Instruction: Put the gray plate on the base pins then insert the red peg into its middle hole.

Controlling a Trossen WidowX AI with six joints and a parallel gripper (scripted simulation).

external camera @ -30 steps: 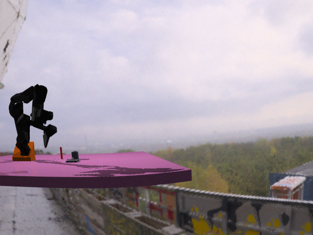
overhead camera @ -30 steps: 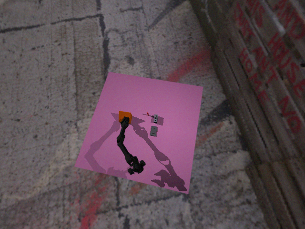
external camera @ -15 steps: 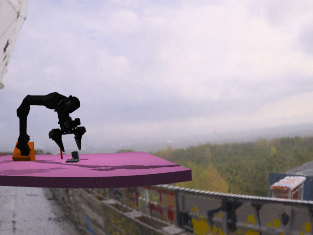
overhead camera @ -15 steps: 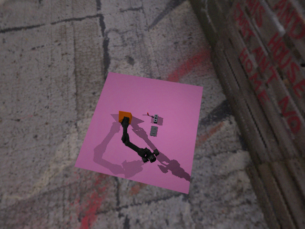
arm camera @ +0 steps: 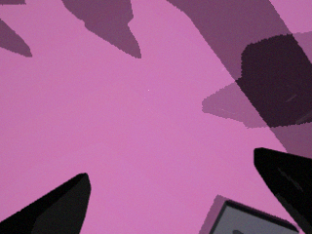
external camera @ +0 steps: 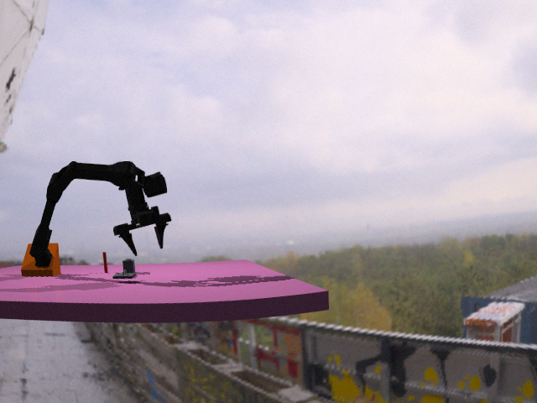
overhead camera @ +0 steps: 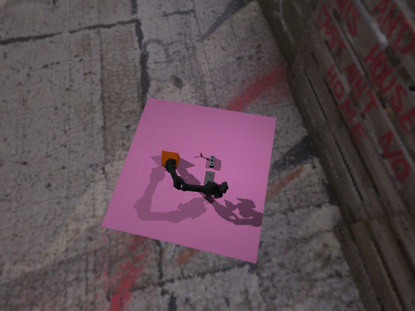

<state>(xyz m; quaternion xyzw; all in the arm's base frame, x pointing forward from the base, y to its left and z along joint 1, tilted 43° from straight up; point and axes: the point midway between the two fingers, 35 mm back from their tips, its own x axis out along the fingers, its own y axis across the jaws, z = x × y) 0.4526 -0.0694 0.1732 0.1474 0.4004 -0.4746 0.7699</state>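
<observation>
The gray plate lies 26 cm to the left of my gripper tip, 12 cm behind it and 5 cm below it. Also, from my gripper tip: pin base: 11 cm to the left, 11 cm behind, 8 cm below; then red peg: 30 cm to the left, 23 cm behind, 4 cm below.
</observation>
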